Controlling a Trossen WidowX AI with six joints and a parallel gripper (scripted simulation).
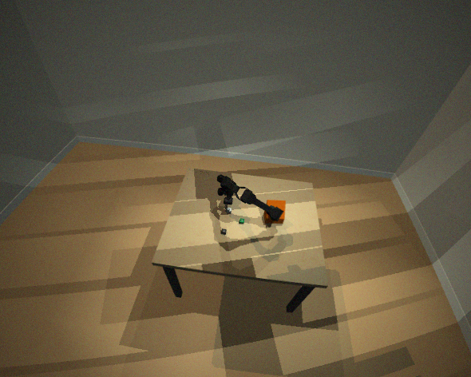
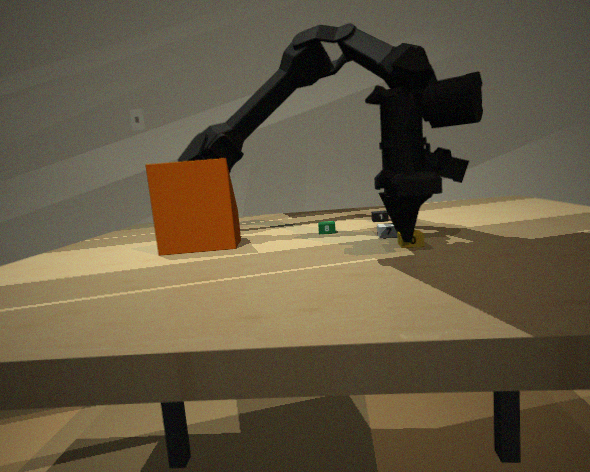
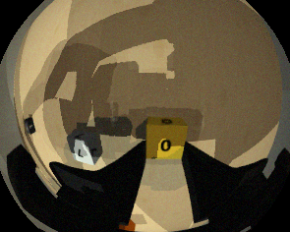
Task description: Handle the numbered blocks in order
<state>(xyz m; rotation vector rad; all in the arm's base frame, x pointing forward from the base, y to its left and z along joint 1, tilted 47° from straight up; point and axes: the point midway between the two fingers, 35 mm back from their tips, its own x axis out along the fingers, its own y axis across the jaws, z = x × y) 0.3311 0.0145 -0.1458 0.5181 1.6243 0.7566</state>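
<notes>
Now: gripper tip 1 cm short of the yellow block marked 0. The rest, counted from my gripper tip: green block marked 8: 13 cm behind, 16 cm to the left; black block marked 1: 2 cm behind, 28 cm to the left; white block marked 7: 2 cm behind, 9 cm to the left.
</notes>
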